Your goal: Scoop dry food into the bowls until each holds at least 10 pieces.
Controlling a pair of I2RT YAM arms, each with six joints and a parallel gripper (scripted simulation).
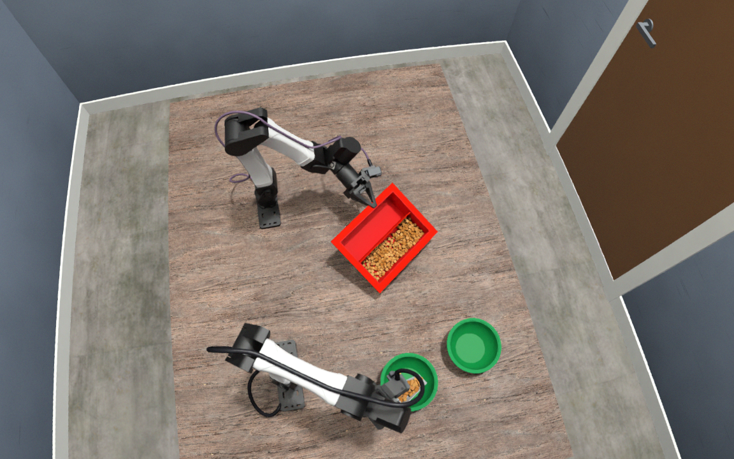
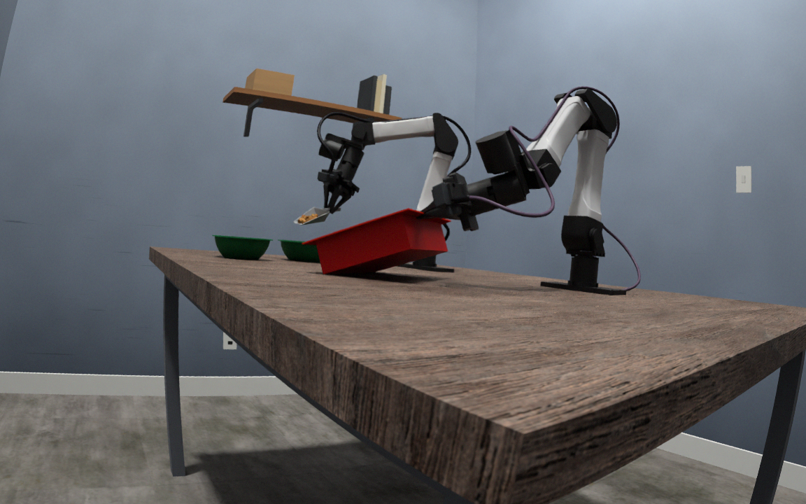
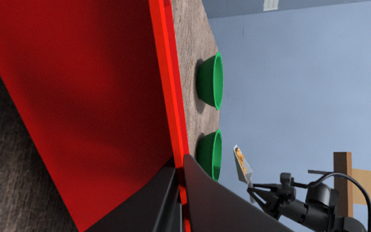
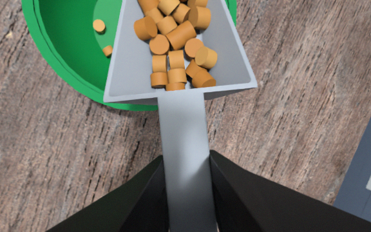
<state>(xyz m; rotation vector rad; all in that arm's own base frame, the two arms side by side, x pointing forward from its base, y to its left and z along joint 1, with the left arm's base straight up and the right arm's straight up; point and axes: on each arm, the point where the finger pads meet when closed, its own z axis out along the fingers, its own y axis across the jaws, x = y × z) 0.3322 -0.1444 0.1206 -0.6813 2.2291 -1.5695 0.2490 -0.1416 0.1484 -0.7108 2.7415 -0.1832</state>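
My left hand is 2 cm short of the red box, 9 cm to the left of it and 5 cm above it. From my left hand the other things lie so: grey scoop: 4 cm behind, 56 cm to the right, 1 cm above.
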